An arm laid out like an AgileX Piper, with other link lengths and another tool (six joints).
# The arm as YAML. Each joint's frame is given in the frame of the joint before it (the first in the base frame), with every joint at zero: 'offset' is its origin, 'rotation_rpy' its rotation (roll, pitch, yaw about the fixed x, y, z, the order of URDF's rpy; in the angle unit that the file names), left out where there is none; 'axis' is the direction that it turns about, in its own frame. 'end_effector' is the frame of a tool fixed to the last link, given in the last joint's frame.
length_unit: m
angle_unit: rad
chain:
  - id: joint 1
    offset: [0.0, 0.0, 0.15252]
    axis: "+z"
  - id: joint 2
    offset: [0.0, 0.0, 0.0]
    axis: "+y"
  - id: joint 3
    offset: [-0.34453, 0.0, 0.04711]
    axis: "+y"
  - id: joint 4
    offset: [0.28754, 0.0, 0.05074]
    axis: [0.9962, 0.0, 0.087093]
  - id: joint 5
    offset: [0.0, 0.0, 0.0]
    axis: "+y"
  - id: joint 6
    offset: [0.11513, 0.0, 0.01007]
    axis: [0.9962, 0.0, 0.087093]
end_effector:
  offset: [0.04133, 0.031, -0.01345]
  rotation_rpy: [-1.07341, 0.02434, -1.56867]
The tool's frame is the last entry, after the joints.
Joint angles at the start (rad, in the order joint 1, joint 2, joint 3, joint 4, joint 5, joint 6): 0.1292 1.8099 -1.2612 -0.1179 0.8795 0.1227
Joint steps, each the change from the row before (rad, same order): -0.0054 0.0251 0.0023 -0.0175 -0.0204 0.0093; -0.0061 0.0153 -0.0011 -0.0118 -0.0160 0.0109; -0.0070 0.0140 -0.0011 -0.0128 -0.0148 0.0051; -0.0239 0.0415 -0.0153 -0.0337 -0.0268 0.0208; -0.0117 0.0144 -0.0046 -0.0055 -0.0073 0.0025; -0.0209 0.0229 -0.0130 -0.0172 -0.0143 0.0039; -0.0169 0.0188 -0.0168 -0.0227 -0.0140 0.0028; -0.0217 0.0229 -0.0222 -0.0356 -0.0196 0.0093; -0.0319 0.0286 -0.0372 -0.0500 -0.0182 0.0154; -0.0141 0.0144 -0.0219 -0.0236 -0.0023 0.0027; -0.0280 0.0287 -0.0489 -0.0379 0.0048 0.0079; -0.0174 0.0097 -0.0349 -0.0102 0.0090 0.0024
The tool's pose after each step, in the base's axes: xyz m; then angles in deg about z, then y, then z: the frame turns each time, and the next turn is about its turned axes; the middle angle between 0 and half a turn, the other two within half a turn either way. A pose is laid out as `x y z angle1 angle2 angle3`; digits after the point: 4 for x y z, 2 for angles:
0.4194 0.0679 0.2012 -4.41 142.79 -98.00
0.4236 0.0647 0.1953 -5.39 142.55 -98.57
0.4274 0.0608 0.1898 -6.21 142.31 -99.35
0.4392 0.0480 0.1764 -9.04 141.87 -101.27
0.4425 0.0426 0.1714 -9.90 141.95 -101.63
0.4498 0.0319 0.1651 -11.42 141.52 -102.61
0.4576 0.0222 0.1615 -12.63 140.60 -103.82
0.4678 0.0088 0.1576 -14.34 139.13 -105.51
0.4819 -0.0113 0.1554 -16.87 136.99 -107.74
0.4884 -0.0209 0.1551 -18.00 136.12 -109.01
0.5010 -0.0398 0.1555 -20.41 134.65 -111.01
0.5086 -0.0507 0.1610 -21.65 133.53 -111.34

